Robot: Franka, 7 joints.
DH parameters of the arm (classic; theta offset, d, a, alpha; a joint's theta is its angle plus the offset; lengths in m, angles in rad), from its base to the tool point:
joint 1: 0 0.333 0 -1.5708
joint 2: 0 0 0 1.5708
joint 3: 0 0.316 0.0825 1.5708
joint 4: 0 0 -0.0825 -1.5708
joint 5: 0 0.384 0 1.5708
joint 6: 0 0 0.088 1.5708
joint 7: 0 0.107 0 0
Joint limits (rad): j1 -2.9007..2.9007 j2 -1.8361..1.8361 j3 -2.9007..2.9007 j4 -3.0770..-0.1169 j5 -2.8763..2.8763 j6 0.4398..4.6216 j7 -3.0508..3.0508
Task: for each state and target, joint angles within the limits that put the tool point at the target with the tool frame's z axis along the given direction. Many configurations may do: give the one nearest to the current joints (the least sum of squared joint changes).
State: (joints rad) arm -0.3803 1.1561 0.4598 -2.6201 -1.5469 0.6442 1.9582
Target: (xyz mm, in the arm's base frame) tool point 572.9 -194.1 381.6 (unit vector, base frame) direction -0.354 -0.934 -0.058
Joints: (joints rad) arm -0.6580 0.4307 0.6196 -1.8299 -1.5545 1.2381 1.9582
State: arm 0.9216 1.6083 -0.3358 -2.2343 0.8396 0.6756 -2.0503
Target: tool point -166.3 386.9 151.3 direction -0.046 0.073 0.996
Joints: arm 1.0317 1.2119 0.6094 -2.1789 1.4221 0.6382 -2.0503
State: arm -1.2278 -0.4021 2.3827 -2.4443 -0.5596 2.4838 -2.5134
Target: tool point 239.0 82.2 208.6 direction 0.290 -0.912 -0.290
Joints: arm -0.5969 -0.8097 1.5408 -3.0364 -0.4614 2.3181 -2.5134
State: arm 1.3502 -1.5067 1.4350 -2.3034 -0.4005 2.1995 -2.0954
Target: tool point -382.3 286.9 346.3 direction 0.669 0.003 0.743
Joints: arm 0.7811 -1.8361 1.6410 -2.1218 -0.5944 1.4799 -2.0954
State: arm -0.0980 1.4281 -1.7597 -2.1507 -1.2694 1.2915 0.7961
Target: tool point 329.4 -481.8 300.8 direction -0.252 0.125 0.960
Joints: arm 0.1496 1.6392 -1.3138 -1.7832 -1.1665 1.2409 0.7961
